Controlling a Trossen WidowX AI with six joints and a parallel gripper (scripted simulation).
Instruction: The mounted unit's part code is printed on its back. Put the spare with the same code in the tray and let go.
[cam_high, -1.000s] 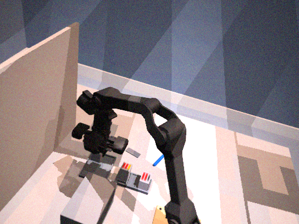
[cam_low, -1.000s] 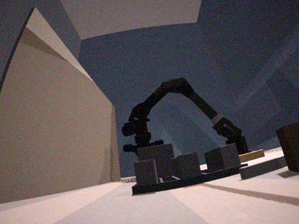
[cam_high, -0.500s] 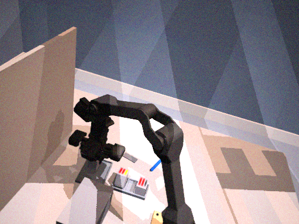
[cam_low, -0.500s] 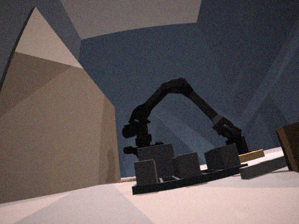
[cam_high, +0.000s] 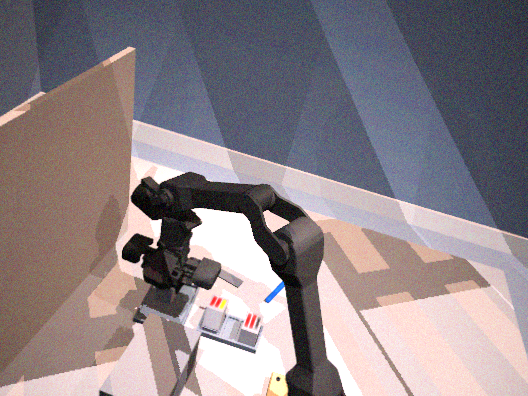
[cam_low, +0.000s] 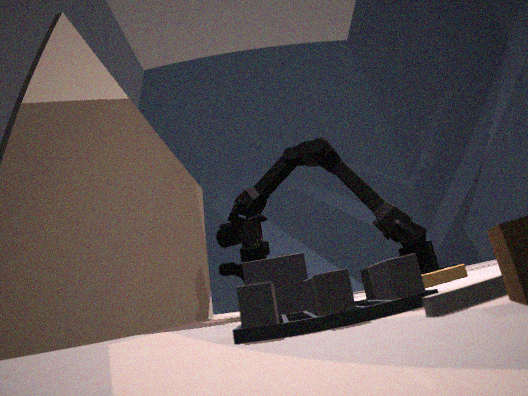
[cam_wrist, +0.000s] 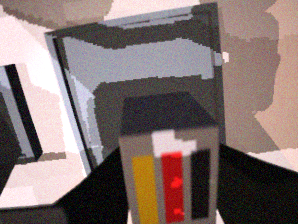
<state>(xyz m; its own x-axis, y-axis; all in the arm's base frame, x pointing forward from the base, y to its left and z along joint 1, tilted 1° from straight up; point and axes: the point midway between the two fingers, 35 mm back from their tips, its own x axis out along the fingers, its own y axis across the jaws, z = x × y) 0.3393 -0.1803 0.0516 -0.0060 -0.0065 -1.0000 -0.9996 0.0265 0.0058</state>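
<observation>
My gripper tip is now 4 cm above the flat grey tray. From my gripper tip the other things lie so: grey spare block (2 cm above); large grey box (20 cm to the left, 5 cm behind, 1 cm above); dark rack (14 cm behind, 3 cm below, 2 cm to the left).
</observation>
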